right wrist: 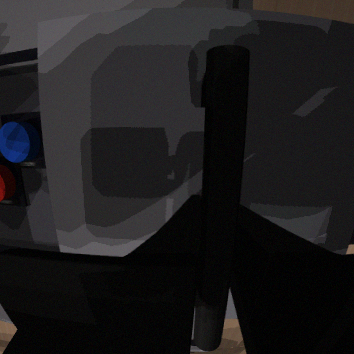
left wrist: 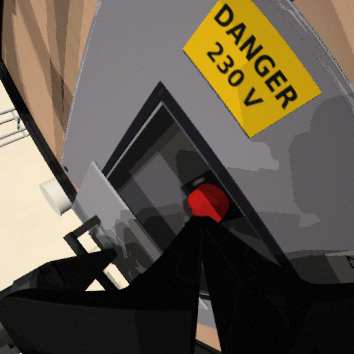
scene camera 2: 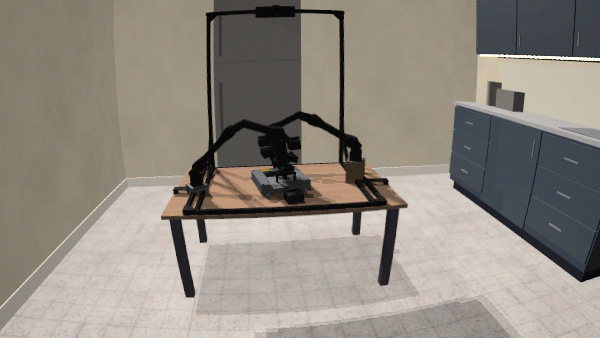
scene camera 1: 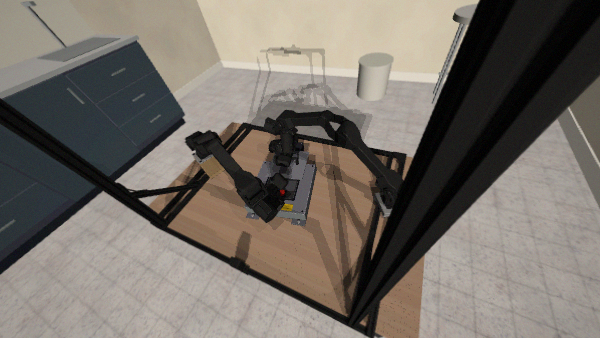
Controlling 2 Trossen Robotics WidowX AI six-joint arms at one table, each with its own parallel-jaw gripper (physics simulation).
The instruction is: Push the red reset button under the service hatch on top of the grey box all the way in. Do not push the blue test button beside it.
Labels:
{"left gripper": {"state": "shut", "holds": null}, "right gripper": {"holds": "service hatch"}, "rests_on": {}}

